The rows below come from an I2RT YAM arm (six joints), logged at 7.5 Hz.
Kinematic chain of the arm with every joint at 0, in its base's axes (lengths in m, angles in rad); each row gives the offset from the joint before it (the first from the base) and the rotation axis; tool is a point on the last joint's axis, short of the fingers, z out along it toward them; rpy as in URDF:
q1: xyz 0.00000 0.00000 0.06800 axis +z
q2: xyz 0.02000 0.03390 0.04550 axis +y
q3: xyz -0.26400 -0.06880 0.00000 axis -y
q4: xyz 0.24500 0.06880 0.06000 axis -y
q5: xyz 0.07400 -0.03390 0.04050 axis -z
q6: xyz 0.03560 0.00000 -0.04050 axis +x
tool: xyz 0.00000 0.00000 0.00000 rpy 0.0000 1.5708 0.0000
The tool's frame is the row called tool.
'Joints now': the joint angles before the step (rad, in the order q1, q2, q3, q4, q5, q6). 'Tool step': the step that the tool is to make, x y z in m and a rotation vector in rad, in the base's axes. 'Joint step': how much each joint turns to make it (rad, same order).
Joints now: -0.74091 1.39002 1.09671 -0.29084 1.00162 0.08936
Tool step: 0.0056 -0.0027 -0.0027 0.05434 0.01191 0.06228
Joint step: 0.00132 0.02330 0.02341 -0.03393 -0.06842 -0.01412
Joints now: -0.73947 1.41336 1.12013 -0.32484 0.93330 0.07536
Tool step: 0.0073 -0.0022 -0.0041 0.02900 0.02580 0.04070
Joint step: 0.00851 0.02762 0.01469 -0.00536 -0.02853 -0.02554
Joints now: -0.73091 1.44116 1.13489 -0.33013 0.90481 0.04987
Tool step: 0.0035 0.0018 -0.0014 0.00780 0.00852 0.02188
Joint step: 0.01102 0.00459 0.00009 0.00092 -0.00884 -0.01018
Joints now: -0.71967 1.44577 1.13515 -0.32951 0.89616 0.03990
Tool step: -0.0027 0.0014 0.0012 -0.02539 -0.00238 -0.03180
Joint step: 0.00019 -0.01083 -0.01074 0.01217 0.03615 0.00791
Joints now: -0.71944 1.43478 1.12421 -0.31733 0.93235 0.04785
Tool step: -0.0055 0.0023 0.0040 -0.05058 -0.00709 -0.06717
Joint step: -0.00138 -0.02003 -0.01300 0.01590 0.07296 0.01911
